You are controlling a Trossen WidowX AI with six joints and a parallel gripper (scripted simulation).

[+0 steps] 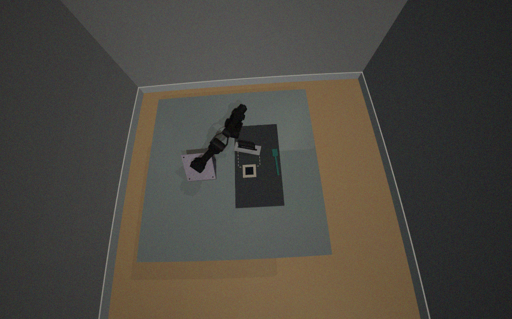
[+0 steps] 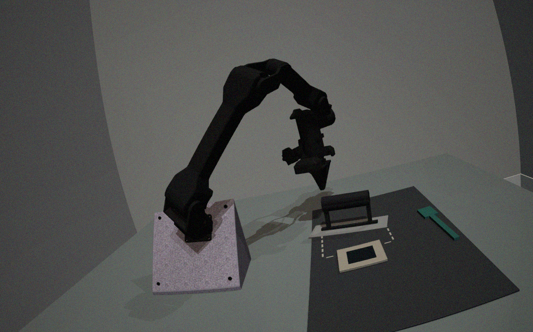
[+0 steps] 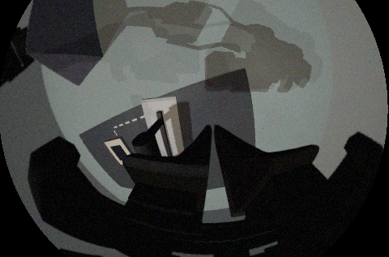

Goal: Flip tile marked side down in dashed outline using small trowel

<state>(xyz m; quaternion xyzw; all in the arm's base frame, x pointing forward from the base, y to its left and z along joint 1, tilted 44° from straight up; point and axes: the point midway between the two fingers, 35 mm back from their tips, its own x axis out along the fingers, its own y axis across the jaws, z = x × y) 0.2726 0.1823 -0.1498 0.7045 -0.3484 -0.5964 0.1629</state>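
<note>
Now: the trowel 10 cm to the right of my gripper tip, 4 cm below it and 3 cm ahead of it. From my gripper tip the other things lie so: dark mat: 23 cm to the right, 13 cm ahead, 10 cm below; then teal t-shaped piece: 27 cm ahead, 21 cm to the right, 8 cm below; then tile: 29 cm to the right, 8 cm below, 6 cm ahead.
</note>
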